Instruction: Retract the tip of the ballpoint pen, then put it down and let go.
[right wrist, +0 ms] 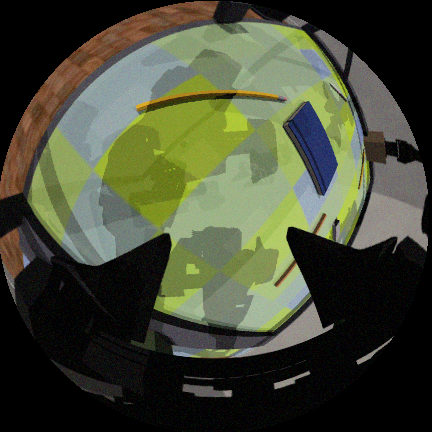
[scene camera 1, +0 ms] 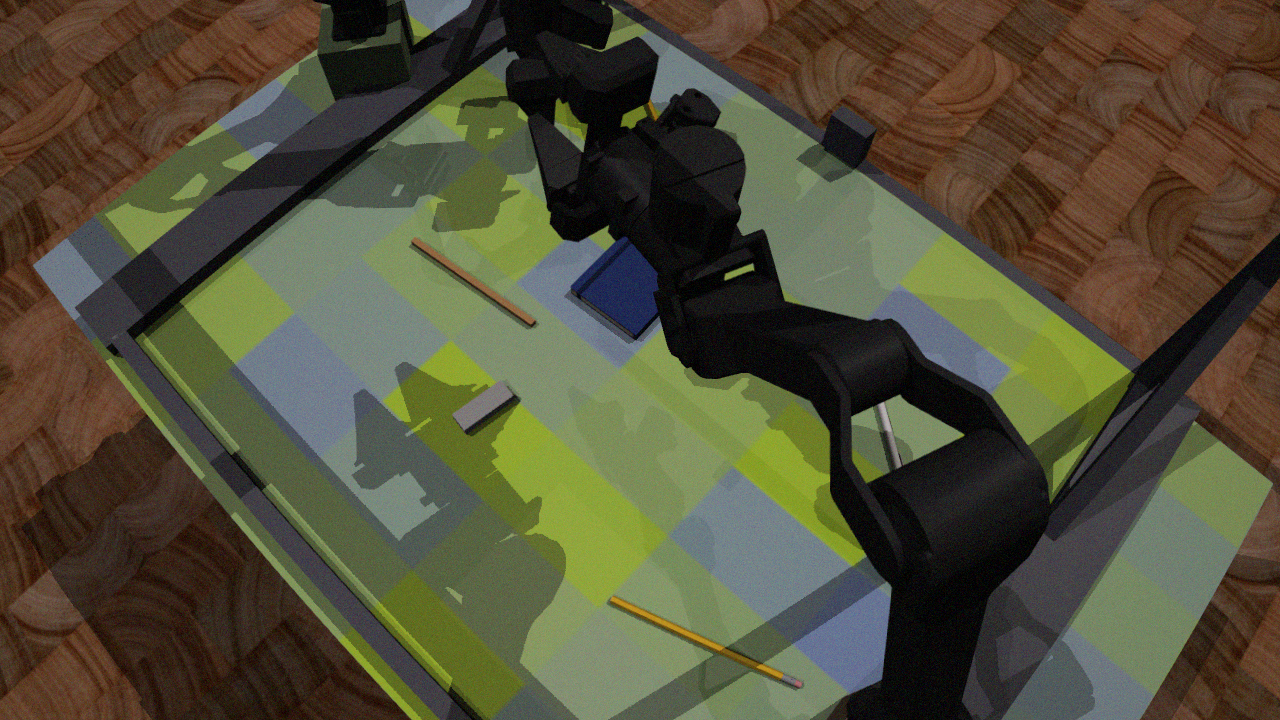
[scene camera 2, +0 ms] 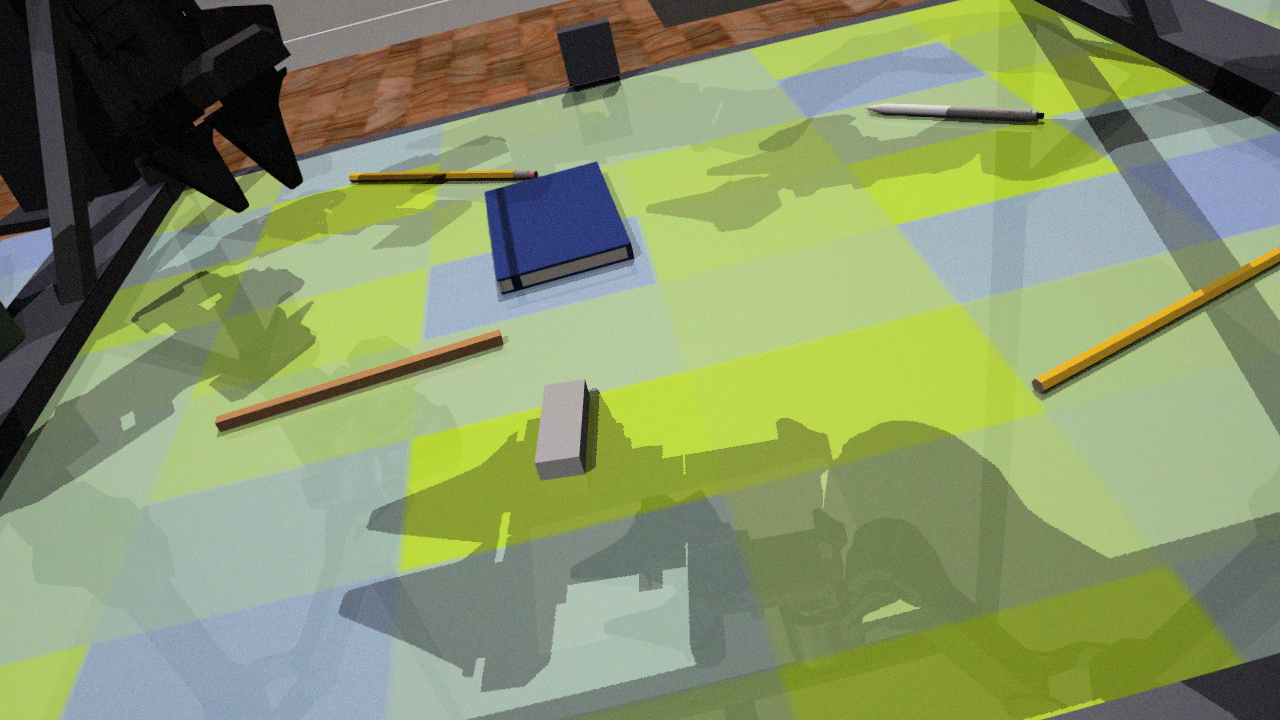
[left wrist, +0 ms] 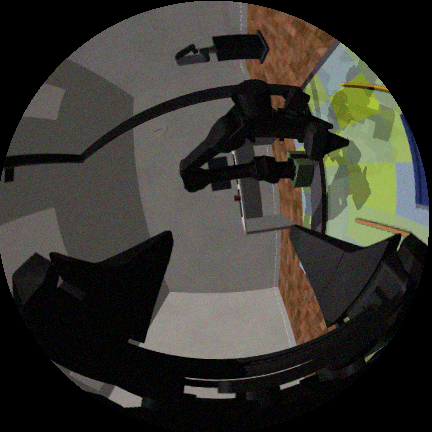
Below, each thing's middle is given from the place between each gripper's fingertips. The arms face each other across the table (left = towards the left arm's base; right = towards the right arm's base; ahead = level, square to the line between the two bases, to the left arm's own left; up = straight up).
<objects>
The brown pencil (scene camera 2: pixel 493 339) lies 17 cm ahead of my right hand, 12 cm to the left of it and 5 cm below it. Round my right hand: ballpoint pen (scene camera 2: pixel 890 109) (50 cm to the left, 10 cm behind, 5 cm below).
Now: the brown pencil 80 mm ahead of my left hand, 50 mm to the right of it and 310 mm below it. From my left hand the other things lie so: ballpoint pen: 190 mm behind, 330 mm to the left, 310 mm below.
</objects>
